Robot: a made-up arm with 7 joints. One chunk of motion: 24 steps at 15 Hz.
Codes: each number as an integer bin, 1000 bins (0 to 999) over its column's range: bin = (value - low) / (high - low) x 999, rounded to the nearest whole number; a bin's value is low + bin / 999 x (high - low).
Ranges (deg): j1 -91.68..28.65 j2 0..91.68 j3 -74.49..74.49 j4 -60.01..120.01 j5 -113..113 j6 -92.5..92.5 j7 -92.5..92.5
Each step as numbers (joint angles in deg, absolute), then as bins.
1 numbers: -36.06 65.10 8.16 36.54 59.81 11.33 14.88
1 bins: 462 709 554 536 764 561 580
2 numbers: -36.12 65.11 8.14 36.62 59.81 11.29 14.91
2 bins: 461 709 554 536 764 560 580
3 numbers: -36.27 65.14 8.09 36.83 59.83 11.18 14.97
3 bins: 460 710 554 537 764 560 580
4 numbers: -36.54 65.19 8.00 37.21 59.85 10.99 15.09
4 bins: 458 710 553 540 764 559 581
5 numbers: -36.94 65.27 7.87 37.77 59.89 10.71 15.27
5 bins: 454 711 552 543 764 557 582
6 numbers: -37.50 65.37 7.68 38.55 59.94 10.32 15.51
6 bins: 450 712 551 547 764 555 583
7 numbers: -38.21 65.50 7.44 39.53 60.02 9.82 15.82
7 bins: 444 714 549 552 765 553 585
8 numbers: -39.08 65.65 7.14 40.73 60.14 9.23 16.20
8 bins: 437 715 547 559 765 549 587
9 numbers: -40.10 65.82 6.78 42.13 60.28 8.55 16.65
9 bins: 428 717 545 567 766 546 589
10 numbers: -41.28 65.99 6.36 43.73 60.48 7.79 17.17
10 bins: 418 719 542 576 767 542 592
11 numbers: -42.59 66.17 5.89 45.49 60.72 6.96 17.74
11 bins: 408 721 539 585 768 537 595
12 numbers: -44.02 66.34 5.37 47.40 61.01 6.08 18.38
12 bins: 396 723 536 596 769 532 599
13 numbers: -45.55 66.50 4.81 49.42 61.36 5.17 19.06
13 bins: 383 725 532 607 771 527 602
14 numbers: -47.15 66.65 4.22 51.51 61.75 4.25 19.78
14 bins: 370 726 528 619 772 522 606
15 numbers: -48.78 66.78 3.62 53.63 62.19 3.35 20.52
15 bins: 356 728 524 631 774 518 610
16 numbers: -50.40 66.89 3.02 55.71 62.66 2.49 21.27
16 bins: 343 729 520 642 776 513 614
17 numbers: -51.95 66.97 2.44 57.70 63.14 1.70 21.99
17 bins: 330 730 516 653 779 509 618
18 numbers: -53.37 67.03 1.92 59.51 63.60 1.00 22.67
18 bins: 318 730 512 663 781 505 622
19 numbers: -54.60 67.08 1.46 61.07 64.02 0.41 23.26
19 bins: 308 731 509 672 782 502 625
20 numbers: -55.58 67.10 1.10 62.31 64.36 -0.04 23.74
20 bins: 300 731 507 679 784 499 628
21 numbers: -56.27 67.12 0.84 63.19 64.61 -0.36 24.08
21 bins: 294 731 505 684 785 498 630
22 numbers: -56.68 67.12 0.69 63.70 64.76 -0.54 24.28
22 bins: 291 731 504 687 786 497 631
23 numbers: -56.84 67.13 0.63 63.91 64.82 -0.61 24.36
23 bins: 289 731 504 688 786 496 631
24 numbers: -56.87 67.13 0.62 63.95 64.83 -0.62 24.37
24 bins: 289 731 504 688 786 496 631
